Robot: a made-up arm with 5 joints.
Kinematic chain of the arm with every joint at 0, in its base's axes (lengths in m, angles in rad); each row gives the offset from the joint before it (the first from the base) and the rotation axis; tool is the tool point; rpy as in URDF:
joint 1: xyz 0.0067 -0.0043 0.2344 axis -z
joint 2: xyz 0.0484 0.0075 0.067 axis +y
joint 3: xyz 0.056 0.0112 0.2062 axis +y
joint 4: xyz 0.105 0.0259 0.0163 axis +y
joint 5: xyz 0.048 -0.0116 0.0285 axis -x
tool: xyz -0.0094 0.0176 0.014 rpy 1.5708 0 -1.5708
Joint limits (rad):
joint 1: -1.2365..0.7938
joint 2: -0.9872..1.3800
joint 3: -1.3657..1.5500
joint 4: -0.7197..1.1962
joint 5: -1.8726..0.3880
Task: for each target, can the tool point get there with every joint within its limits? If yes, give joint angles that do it. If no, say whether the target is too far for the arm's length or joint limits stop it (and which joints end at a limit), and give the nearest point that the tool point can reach.
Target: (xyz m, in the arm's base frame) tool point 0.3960 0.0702 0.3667
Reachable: yes | joints -0.0907 0.8499 -0.2152 -0.0474 -0.6316
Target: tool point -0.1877 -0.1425 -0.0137
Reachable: no: joint limits stop it (at a limit: joint 1, joint 2) | nearest point 0.1198 -0.0977 0.1700 | short by 0.361 m
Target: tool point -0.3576 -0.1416 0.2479
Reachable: no: joint limits stop it (at a limit: joint 2, joint 3, joint 4) | nearest point -0.2022 -0.0830 0.4767 | short by 0.283 m
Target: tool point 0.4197 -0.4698 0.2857
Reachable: no: too far | nearest point 0.3267 -0.2940 0.2909 | short by 0.199 m
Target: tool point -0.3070 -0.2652 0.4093
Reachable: no: joint limits stop it (at a limit: joint 2, joint 3) | nearest point -0.1762 -0.1564 0.4957 | short by 0.191 m
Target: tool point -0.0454 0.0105 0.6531
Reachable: yes | joints -0.4159 -0.6416 -0.5107 -0.1585 -0.8288
